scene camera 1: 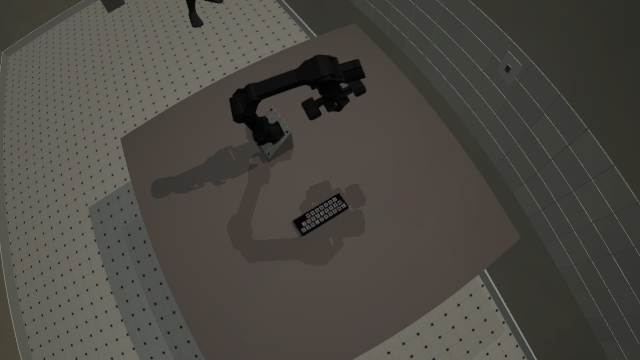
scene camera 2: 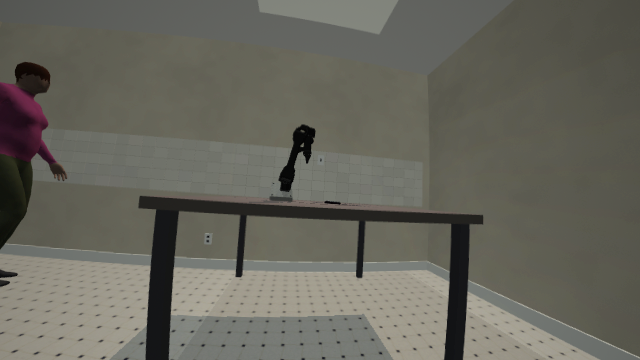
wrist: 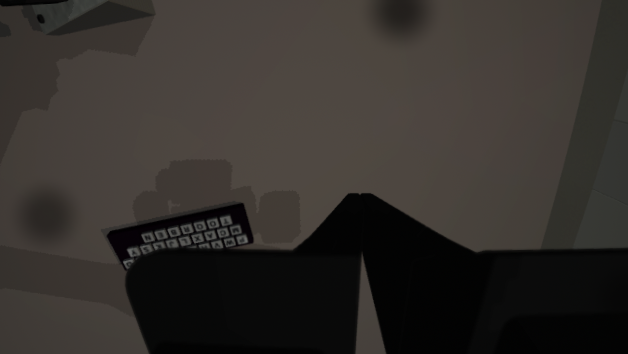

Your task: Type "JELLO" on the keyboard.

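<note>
The black keyboard with white letter keys lies flat on the table. In the wrist view its letters appear upside down; a row with T, O, R, B, E and N and a row with M, C, A, X, L, J, K, S and Y show. The row nearest the gripper is partly hidden behind the left finger. My gripper is shut and empty, tips together and pointing down. It hangs high above the table, clear of the keyboard, with its tips to the keyboard's right in the wrist view.
The brown table carries the arm's pale base plate. The arm's shadow falls across and around the keyboard. A person in a pink top stands left of the table. A tiled wall rises beyond the table.
</note>
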